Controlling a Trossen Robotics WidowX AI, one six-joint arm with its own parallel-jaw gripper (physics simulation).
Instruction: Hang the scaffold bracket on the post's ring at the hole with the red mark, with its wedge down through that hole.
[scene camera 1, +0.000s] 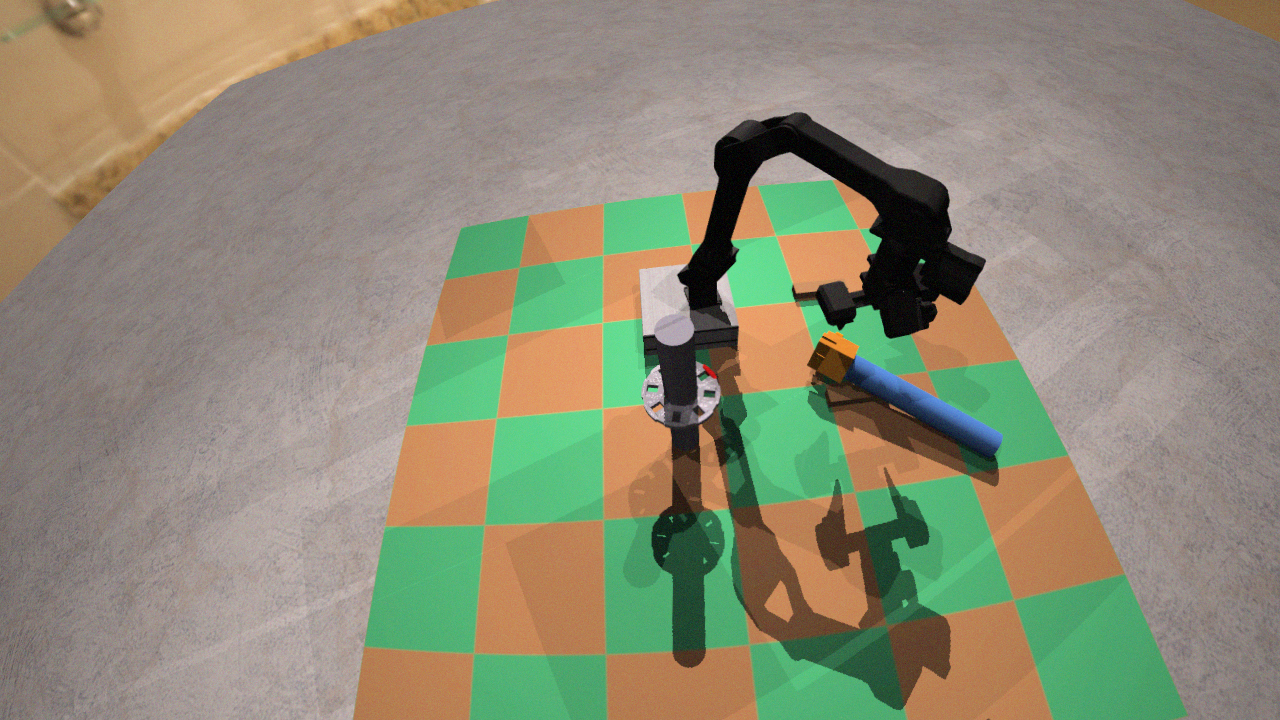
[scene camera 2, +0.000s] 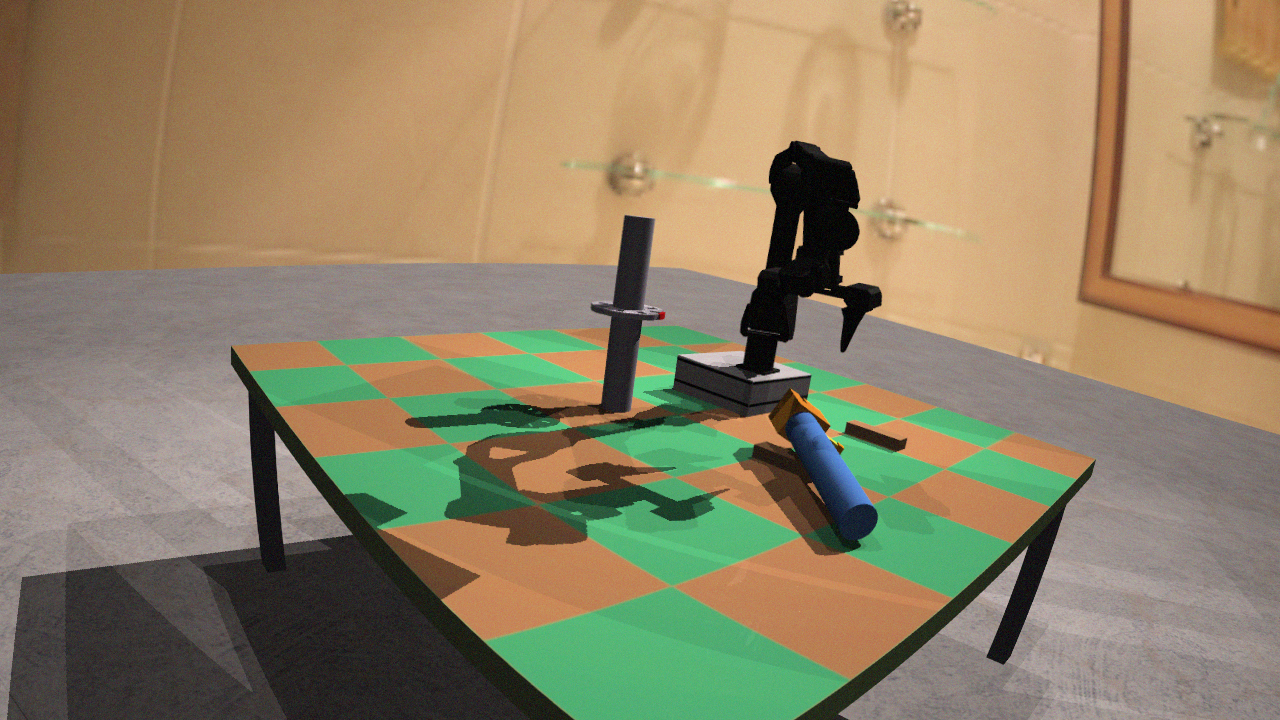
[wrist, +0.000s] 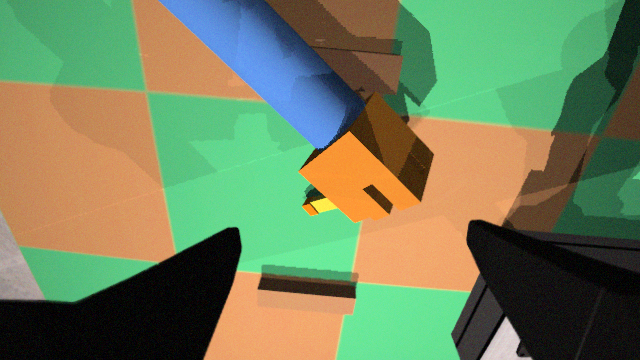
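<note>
The scaffold bracket lies tilted on the mat, its orange head (scene camera 1: 832, 356) (scene camera 2: 793, 415) (wrist: 350, 172) towards the arm and its blue tube (scene camera 1: 926, 404) (scene camera 2: 832, 479) (wrist: 280, 65) pointing away. A yellow wedge (wrist: 323, 204) partly shows beside the head; the head hides the rest. My gripper (scene camera 1: 872, 320) (scene camera 2: 805, 340) (wrist: 353, 234) is open and empty, above the head and a little to its arm-base side. The grey post (scene camera 1: 677, 358) (scene camera 2: 633, 259) stands upright with its holed ring (scene camera 1: 666, 414) (scene camera 2: 604, 308) partway up. The red mark (scene camera 1: 709, 370) (scene camera 2: 661, 315) is on the ring's edge, on the arm-base side in scene camera 1.
One brown strip (scene camera 1: 845, 399) (scene camera 2: 776, 454) (wrist: 380, 65) lies beside and partly beneath the bracket. Another brown strip (scene camera 1: 805, 292) (scene camera 2: 875, 436) (wrist: 306, 295) lies nearer the arm base. The light base box (scene camera 1: 662, 300) (scene camera 2: 716, 385) stands behind the post.
</note>
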